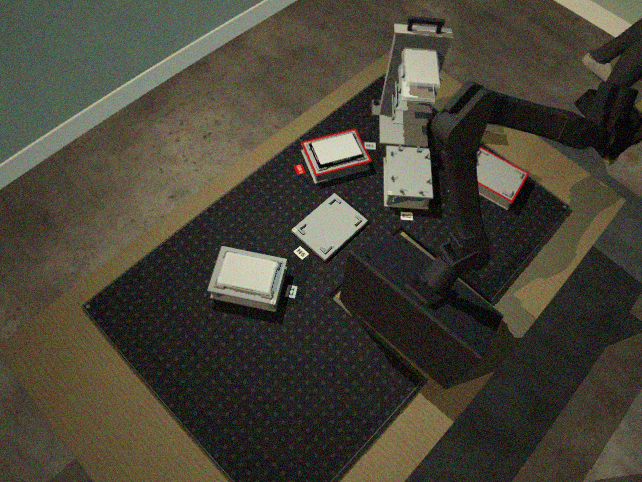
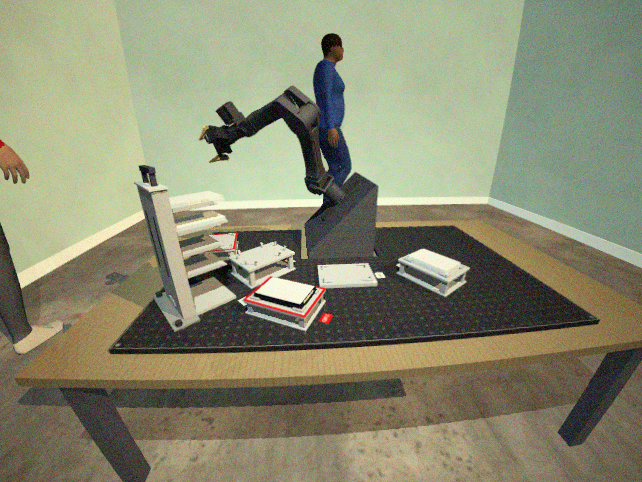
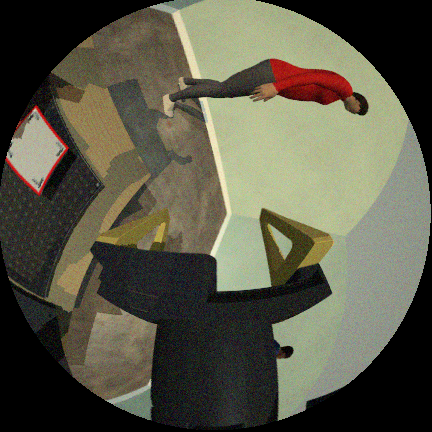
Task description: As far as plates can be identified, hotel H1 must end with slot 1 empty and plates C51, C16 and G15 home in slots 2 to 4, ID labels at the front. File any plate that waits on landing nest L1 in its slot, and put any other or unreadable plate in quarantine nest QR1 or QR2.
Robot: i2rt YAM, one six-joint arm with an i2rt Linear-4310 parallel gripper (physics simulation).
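Frame: origin at the arm's base, x back, y right, z up, level; metres.
Where they show: gripper, fingertip midpoint: (image 1: 637, 132) (image 2: 204, 151) (image 3: 214, 212); arm's base at its link origin: (image 1: 430, 289) (image 2: 341, 200).
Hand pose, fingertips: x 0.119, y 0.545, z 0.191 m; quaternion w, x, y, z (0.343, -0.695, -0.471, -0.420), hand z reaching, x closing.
Observation:
Each offset is from my fingertips to the centre of the thing. "spot": to the spot under its first point.
Hotel H1 {dz -0.174, dx -0.529, dy -0.109 m} (image 1: 386, 93) (image 2: 173, 254) stands upright at the mat's corner, with a white plate {dz -0.087, dx -0.502, dy -0.139 m} (image 1: 421, 66) at its top; lower contents are hard to tell and ID labels unreadable. A white plate {dz -0.291, dx -0.460, dy -0.776 m} (image 1: 247, 272) (image 2: 433, 261) sits on the raised landing nest L1 {spot: dz -0.344, dx -0.431, dy -0.820 m} (image 1: 243, 301) (image 2: 422, 276). Another white plate with a dark base {dz -0.301, dx -0.573, dy -0.354 m} (image 1: 337, 148) (image 2: 285, 290) sits on a red-rimmed quarantine nest {spot: dz -0.343, dx -0.528, dy -0.373 m} (image 1: 342, 172) (image 2: 277, 313). The other red-rimmed nest {dz -0.325, dx -0.222, dy -0.084 m} (image 1: 501, 176) (image 2: 225, 241) (image 3: 39, 152) holds no visible plate. My gripper (image 2: 208, 147) (image 3: 214, 212) is open and empty, high above the hotel's side.
A raised nest with pegs {dz -0.310, dx -0.385, dy -0.269 m} (image 1: 409, 171) (image 2: 263, 256) stands beside the hotel. A flat nest marked N6 {dz -0.339, dx -0.432, dy -0.521 m} (image 1: 329, 226) (image 2: 346, 274) lies between it and L1. The dark arm base (image 1: 409, 321) (image 2: 344, 228) stands at the mat's edge. People stand beyond the table.

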